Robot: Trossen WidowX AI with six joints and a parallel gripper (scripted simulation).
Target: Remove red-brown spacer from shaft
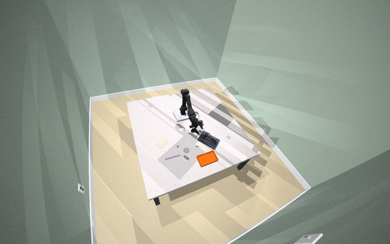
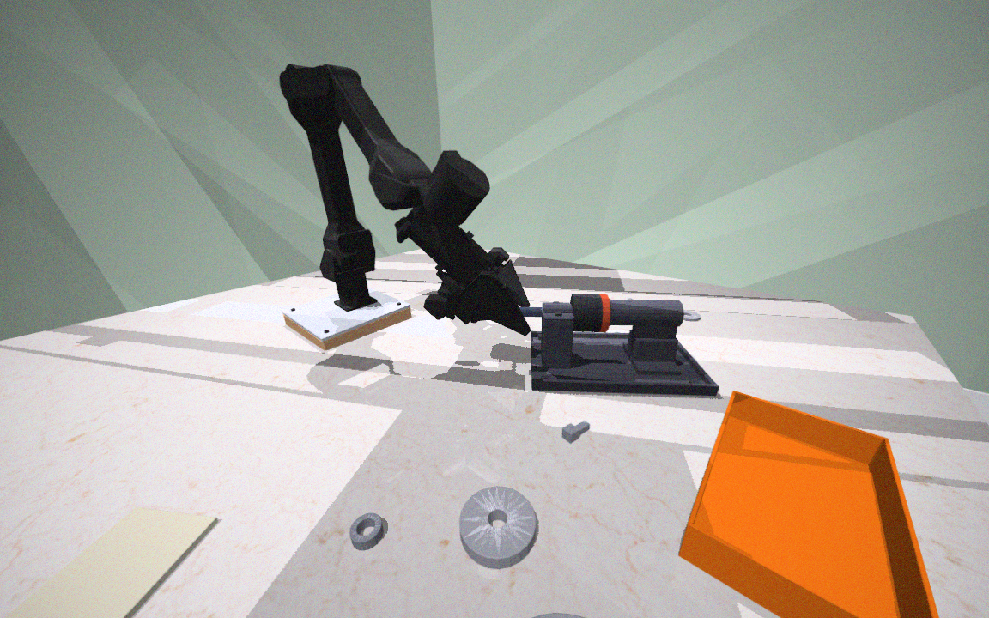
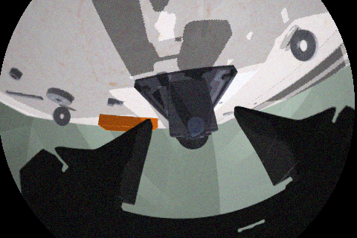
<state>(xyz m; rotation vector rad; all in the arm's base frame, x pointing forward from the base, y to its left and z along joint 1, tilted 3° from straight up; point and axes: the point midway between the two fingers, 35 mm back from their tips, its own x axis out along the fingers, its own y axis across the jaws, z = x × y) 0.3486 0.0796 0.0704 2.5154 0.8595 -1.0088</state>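
Now: the grey-blue shaft 4 cm ahead of my gripper tip, 3 cm to the left of it and 1 cm above it. Round my gripper tip: orange tray 31 cm ahead, 6 cm below, 4 cm to the right; then pale yellow sheet 45 cm to the right, 7 cm below, 2 cm behind.
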